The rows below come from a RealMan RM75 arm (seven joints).
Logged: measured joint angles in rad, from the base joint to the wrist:
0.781 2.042 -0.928 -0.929 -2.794 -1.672 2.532
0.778 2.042 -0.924 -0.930 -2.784 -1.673 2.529
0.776 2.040 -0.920 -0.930 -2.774 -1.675 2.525
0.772 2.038 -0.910 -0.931 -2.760 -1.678 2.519
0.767 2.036 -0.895 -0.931 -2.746 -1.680 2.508
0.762 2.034 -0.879 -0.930 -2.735 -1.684 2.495
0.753 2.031 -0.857 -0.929 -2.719 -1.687 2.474
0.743 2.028 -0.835 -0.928 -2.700 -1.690 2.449
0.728 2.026 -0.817 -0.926 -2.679 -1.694 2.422
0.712 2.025 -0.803 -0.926 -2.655 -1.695 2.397
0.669 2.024 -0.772 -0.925 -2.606 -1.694 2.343
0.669 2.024 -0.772 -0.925 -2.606 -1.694 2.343
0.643 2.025 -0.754 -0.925 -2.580 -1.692 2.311
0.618 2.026 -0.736 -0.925 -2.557 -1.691 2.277
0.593 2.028 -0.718 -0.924 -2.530 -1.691 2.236
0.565 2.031 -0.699 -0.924 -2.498 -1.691 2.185
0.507 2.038 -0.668 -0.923 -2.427 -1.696 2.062
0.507 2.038 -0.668 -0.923 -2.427 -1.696 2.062
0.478 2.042 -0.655 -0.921 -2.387 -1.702 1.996
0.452 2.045 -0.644 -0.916 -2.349 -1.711 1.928
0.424 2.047 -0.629 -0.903 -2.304 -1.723 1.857
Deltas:
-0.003 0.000 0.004 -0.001 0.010 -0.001 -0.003
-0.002 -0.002 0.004 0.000 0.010 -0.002 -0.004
-0.004 -0.002 0.010 -0.001 0.014 -0.003 -0.006
-0.005 -0.002 0.015 0.000 0.014 -0.002 -0.011
-0.005 -0.002 0.016 0.001 0.011 -0.004 -0.013
-0.009 -0.003 0.022 0.001 0.016 -0.003 -0.021
-0.010 -0.003 0.022 0.001 0.019 -0.003 -0.025
-0.015 -0.002 0.018 0.002 0.021 -0.004 -0.027
-0.016 -0.001 0.014 0.000 0.024 -0.001 -0.025
-0.043 -0.001 0.031 0.001 0.049 0.001 -0.054
0.000 0.000 0.000 0.000 0.000 0.000 0.000
-0.026 0.001 0.018 0.000 0.026 0.002 -0.032
-0.025 0.001 0.018 0.000 0.023 0.001 -0.034
-0.025 0.002 0.018 0.001 0.027 0.000 -0.041
-0.028 0.003 0.019 0.000 0.032 0.000 -0.051
-0.058 0.007 0.031 0.001 0.071 -0.005 -0.123
0.000 0.000 0.000 0.000 0.000 0.000 0.000
-0.029 0.004 0.013 0.002 0.040 -0.006 -0.066
-0.026 0.003 0.011 0.005 0.038 -0.009 -0.068
-0.028 0.002 0.015 0.013 0.045 -0.012 -0.071

